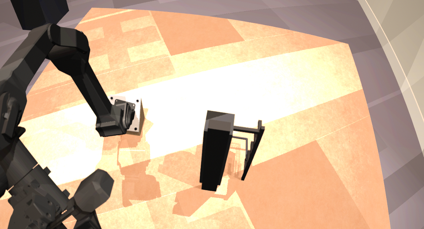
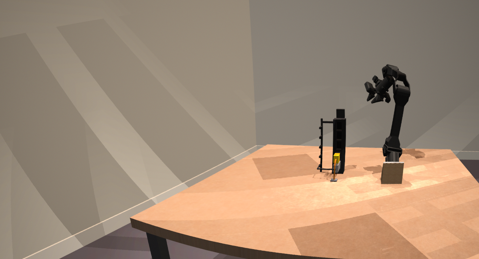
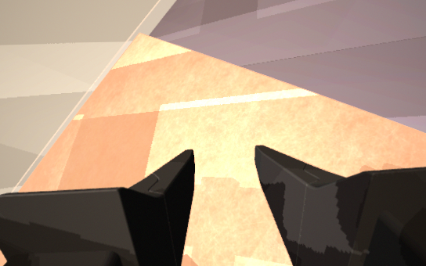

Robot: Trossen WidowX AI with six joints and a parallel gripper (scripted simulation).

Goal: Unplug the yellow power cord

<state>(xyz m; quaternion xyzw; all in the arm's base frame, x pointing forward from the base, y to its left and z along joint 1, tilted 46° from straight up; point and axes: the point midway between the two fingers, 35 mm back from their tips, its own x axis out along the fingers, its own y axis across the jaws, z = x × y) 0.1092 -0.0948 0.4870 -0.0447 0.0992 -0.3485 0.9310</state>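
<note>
My gripper tip is now 38 cm to the right of the yellow plug, 21 cm above it and 13 cm short of it. Round my gripper tip: dark tower 28 cm to the left, 16 cm below, 13 cm ahead; then pad 44 cm to the left, 30 cm below, 12 cm ahead.
</note>
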